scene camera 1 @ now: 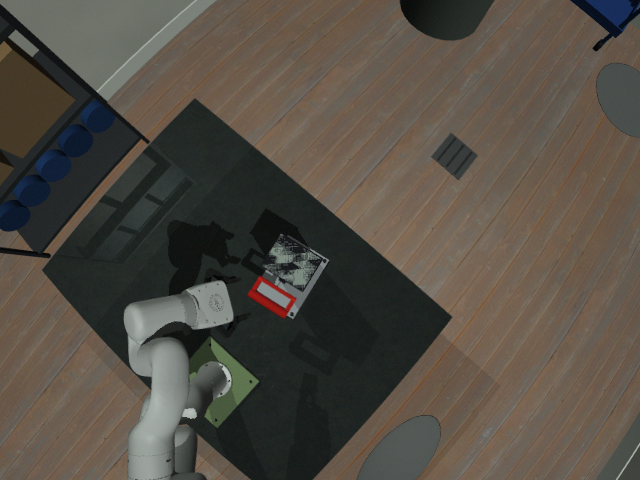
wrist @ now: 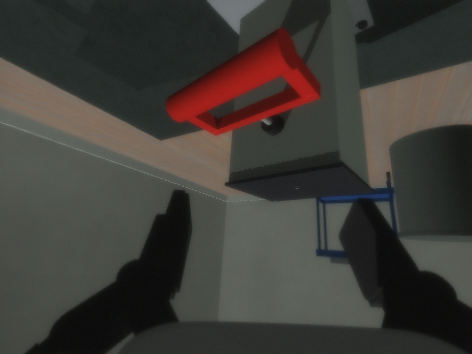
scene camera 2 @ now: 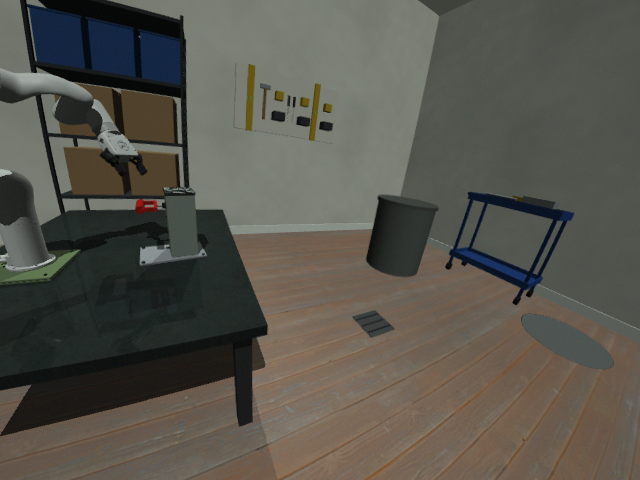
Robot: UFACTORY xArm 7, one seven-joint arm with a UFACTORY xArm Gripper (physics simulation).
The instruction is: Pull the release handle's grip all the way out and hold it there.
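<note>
The release handle's red grip (scene camera 1: 268, 303) (scene camera 2: 139, 206) (wrist: 232, 75) is the outer bar of a rectangular red loop. A short rod joins it to the upper face of a tall grey housing (scene camera 1: 294, 260) (scene camera 2: 181, 224) (wrist: 305, 145). The housing stands on a light plate (scene camera 1: 313, 285) (scene camera 2: 155, 254). My gripper (scene camera 1: 242, 297) (scene camera 2: 132, 171) (wrist: 268, 213) is open and empty. In the second scene view it hangs above the grip's height, on the arm's side of the housing. In the wrist view the grip lies beyond and above the fingertips, apart from both fingers.
The housing's plate stands on a dark table (scene camera 1: 392, 310) (scene camera 2: 222, 304). The arm's green base plate (scene camera 1: 244, 381) (scene camera 2: 64, 264) is on the same table. A shelf rack (scene camera 2: 184, 108) stands behind. A grey bin (scene camera 1: 447, 20) (scene camera 2: 400, 235) (wrist: 435, 185) and a blue cart (scene camera 2: 563, 213) stand on the floor.
</note>
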